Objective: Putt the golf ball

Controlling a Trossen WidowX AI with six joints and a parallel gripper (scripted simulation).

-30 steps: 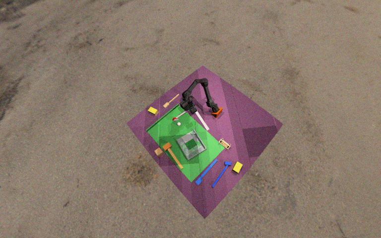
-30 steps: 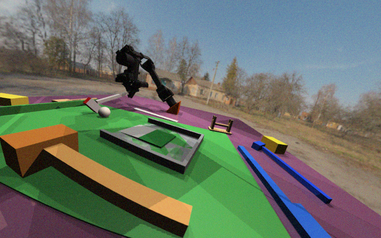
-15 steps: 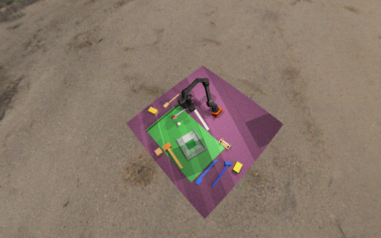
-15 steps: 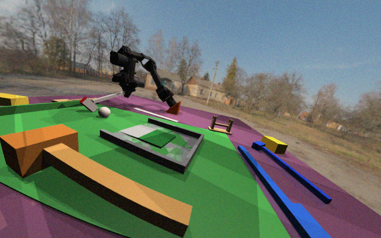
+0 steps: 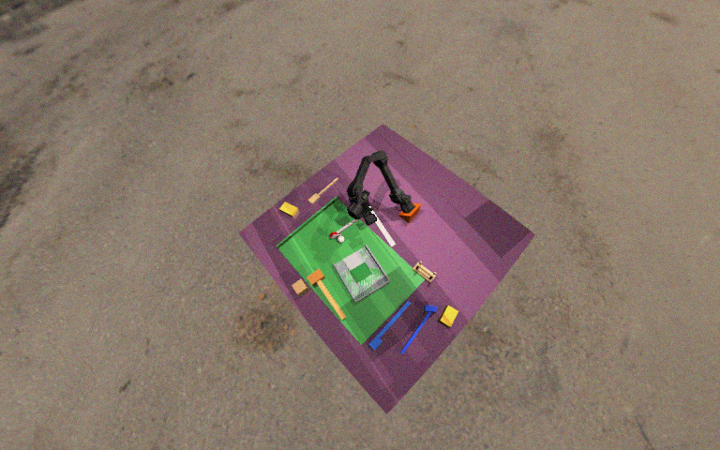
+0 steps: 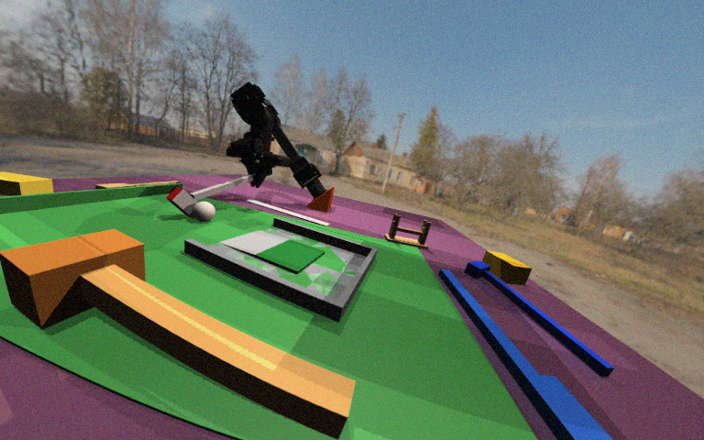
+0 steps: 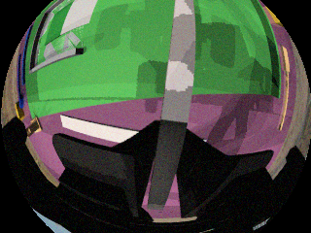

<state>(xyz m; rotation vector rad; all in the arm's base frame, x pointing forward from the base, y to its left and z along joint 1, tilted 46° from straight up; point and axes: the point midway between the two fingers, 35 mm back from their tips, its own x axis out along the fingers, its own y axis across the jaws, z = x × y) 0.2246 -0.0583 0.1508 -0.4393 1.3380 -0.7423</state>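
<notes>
Right now my gripper tip is 9 cm short of the red putter and 2 cm to the left of it. Round my gripper tip: white strip (8 cm to the left, 6 cm below, 5 cm behind); then green mat (25 cm ahead, 12 cm to the left, 6 cm below); then white golf ball (18 cm ahead, 4 cm below, 1 cm to the right).
</notes>
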